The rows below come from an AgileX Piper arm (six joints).
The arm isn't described. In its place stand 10 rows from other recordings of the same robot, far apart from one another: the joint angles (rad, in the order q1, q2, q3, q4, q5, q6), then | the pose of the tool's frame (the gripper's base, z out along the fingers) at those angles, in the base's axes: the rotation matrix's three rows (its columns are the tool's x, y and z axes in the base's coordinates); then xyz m.
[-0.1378, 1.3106, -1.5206, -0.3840, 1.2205, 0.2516] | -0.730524, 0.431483, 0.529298; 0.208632, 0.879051, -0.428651; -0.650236, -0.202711, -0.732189; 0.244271, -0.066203, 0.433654
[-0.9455, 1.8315, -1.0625, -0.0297, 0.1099, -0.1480] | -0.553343, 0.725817, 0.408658; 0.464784, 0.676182, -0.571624; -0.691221, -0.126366, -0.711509; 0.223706, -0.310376, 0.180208
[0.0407, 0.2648, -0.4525, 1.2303, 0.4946, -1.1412] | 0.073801, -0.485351, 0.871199; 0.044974, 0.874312, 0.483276; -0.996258, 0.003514, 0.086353; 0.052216, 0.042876, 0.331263
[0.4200, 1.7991, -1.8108, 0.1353, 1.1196, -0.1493] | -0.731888, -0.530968, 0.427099; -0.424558, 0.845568, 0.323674; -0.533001, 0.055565, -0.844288; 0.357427, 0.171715, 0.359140
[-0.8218, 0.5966, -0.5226, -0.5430, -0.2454, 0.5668] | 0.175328, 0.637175, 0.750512; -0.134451, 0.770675, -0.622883; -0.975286, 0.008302, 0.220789; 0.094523, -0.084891, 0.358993
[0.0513, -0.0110, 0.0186, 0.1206, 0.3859, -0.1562] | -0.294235, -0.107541, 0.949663; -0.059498, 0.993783, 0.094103; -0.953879, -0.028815, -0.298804; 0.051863, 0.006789, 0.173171
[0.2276, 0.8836, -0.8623, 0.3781, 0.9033, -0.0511] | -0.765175, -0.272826, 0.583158; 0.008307, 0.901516, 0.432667; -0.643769, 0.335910, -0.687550; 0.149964, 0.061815, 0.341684
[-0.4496, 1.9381, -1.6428, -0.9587, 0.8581, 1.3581] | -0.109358, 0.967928, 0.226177; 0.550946, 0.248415, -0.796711; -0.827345, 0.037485, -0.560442; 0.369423, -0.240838, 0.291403
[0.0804, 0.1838, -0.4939, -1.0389, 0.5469, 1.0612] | 0.131780, 0.362079, 0.922785; 0.094511, 0.922074, -0.375297; -0.986763, 0.136670, 0.087291; 0.036253, -0.037997, 0.337818
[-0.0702, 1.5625, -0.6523, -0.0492, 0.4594, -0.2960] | -0.926891, -0.247026, 0.282581; -0.269156, 0.962192, -0.041731; -0.261589, -0.114738, -0.958335; 0.248073, -0.019433, 0.149607
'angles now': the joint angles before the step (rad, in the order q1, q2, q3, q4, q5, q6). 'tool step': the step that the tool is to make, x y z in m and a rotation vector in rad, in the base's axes. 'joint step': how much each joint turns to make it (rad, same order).
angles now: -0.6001, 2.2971, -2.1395, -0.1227, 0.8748, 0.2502
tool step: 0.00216, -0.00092, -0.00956, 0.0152, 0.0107, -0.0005
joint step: 0.0000, 0.0194, -0.0021, 0.0065, 0.0001, 0.0000
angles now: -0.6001, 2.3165, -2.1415, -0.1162, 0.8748, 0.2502
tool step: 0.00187, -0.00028, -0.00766, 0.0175, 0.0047, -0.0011
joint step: 0.0000, 0.0154, -0.0017, 0.0119, 0.0000, 0.0000
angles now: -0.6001, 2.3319, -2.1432, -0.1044, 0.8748, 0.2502
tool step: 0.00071, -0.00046, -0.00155, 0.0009, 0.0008, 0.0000
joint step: 0.0000, 0.0053, -0.0041, 0.0003, -0.0001, 0.0000
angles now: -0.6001, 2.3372, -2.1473, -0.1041, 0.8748, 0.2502
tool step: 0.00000, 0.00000, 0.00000, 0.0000, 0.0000, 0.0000
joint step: 0.0000, 0.0000, 0.0000, 0.0000, 0.0000, 0.0000
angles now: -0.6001, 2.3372, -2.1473, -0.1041, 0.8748, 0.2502
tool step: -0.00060, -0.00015, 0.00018, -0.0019, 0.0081, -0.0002
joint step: 0.0000, 0.0000, -0.0017, -0.0061, 0.0074, 0.0001
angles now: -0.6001, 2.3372, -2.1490, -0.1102, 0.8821, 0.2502
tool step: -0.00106, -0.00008, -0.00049, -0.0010, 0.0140, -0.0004
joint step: 0.0000, 0.0000, 0.0000, -0.0087, 0.0110, 0.0001
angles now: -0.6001, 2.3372, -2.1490, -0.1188, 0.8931, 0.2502
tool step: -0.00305, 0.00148, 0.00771, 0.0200, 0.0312, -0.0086
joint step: 0.0000, -0.0023, -0.0334, -0.0004, 0.0732, 0.0000
